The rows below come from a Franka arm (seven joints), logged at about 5 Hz.
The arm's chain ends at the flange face. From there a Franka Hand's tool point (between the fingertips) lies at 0.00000 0.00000 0.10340 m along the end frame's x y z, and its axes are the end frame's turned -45 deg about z.
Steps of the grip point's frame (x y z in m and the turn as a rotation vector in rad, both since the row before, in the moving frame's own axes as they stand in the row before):
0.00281 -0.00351 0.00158 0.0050 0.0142 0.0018
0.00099 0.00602 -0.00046 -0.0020 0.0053 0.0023
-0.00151 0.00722 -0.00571 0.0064 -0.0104 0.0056
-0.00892 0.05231 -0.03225 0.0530 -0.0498 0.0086
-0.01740 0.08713 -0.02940 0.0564 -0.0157 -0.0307
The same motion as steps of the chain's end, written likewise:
-0.00117 -0.00307 0.00159 0.0136 0.0065 0.0018
0.00442 0.00380 -0.00046 0.0023 0.0052 0.0023
0.00527 0.00588 -0.00570 -0.0028 -0.0119 0.0056
0.03819 0.04356 -0.03198 0.0023 -0.0727 0.0086
0.05462 0.07681 -0.02922 0.0288 -0.0510 -0.0307

